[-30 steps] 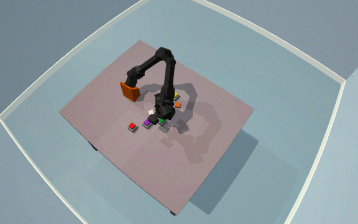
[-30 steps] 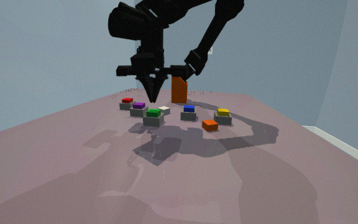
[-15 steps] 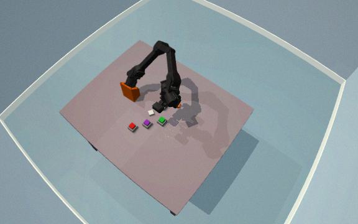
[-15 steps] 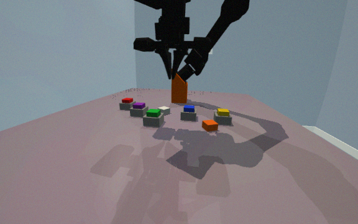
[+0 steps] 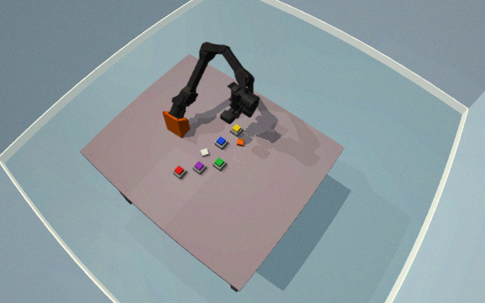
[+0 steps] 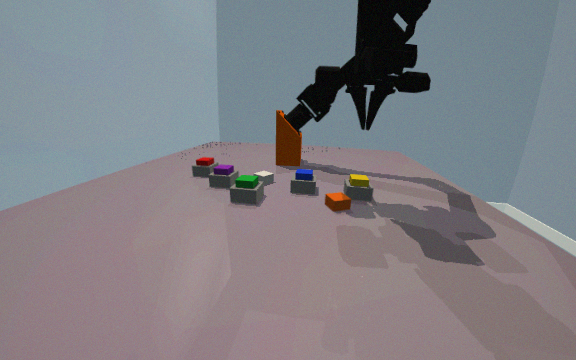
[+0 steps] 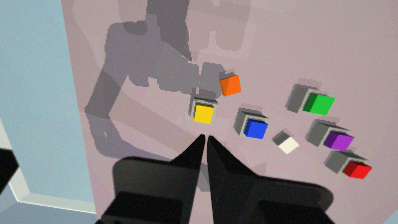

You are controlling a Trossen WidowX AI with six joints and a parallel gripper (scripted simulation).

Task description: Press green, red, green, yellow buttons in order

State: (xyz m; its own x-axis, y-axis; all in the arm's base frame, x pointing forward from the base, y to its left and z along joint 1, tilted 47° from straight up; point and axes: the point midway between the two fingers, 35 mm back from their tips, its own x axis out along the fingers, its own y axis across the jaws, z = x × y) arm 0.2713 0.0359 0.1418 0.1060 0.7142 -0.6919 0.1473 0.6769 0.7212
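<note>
My gripper tip is 100 mm above the yellow button. The rest, counted from my gripper tip: blue button: 100 mm to the right, 100 mm below, 30 mm behind; then green button: 210 mm to the right, 100 mm below, 20 mm ahead; then orange block: 120 mm below, 50 mm to the right, 50 mm ahead.
</note>
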